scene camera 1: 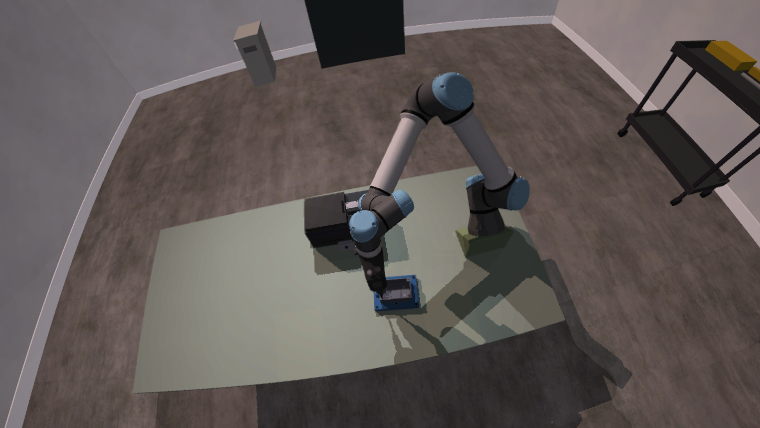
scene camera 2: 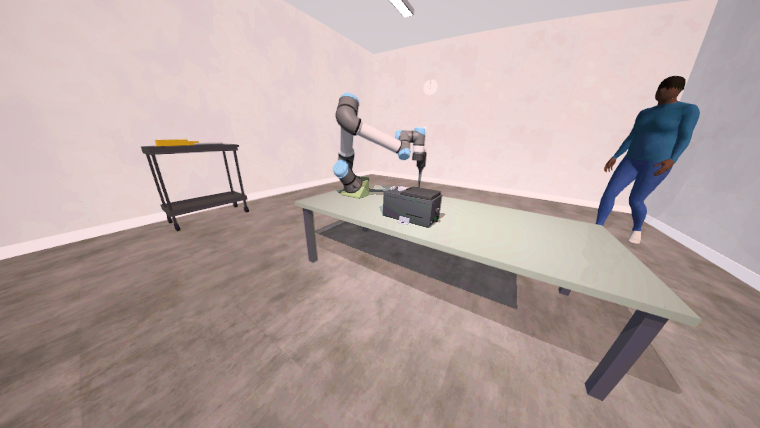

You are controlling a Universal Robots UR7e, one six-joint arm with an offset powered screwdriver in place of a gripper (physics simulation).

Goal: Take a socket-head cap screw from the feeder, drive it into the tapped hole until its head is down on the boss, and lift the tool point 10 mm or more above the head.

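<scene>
My screwdriver (scene camera 1: 380,293) (scene camera 2: 419,184) points down, its tip at the left part of the grey housing (scene camera 1: 397,289) on the blue fixture plate (scene camera 1: 396,306). In scene camera 2 the feeder hides the spot under the tip. A screw at the tip, the tapped hole and its boss are too small or hidden to tell, and so is any gap between tip and housing. The dark box-shaped screw feeder (scene camera 1: 325,214) (scene camera 2: 406,207) stands on the table, behind the fixture in scene camera 1; the arm's wrist covers its right part there.
The arm's base stands on a green wedge (scene camera 1: 486,242) (scene camera 2: 357,190) on the pale green table (scene camera 1: 228,308) (scene camera 2: 531,239). A dark cart (scene camera 1: 678,154) (scene camera 2: 204,203) stands off the table. A person (scene camera 2: 659,132) stands beyond the table in scene camera 2. A grey cabinet (scene camera 1: 259,58) stands by the wall.
</scene>
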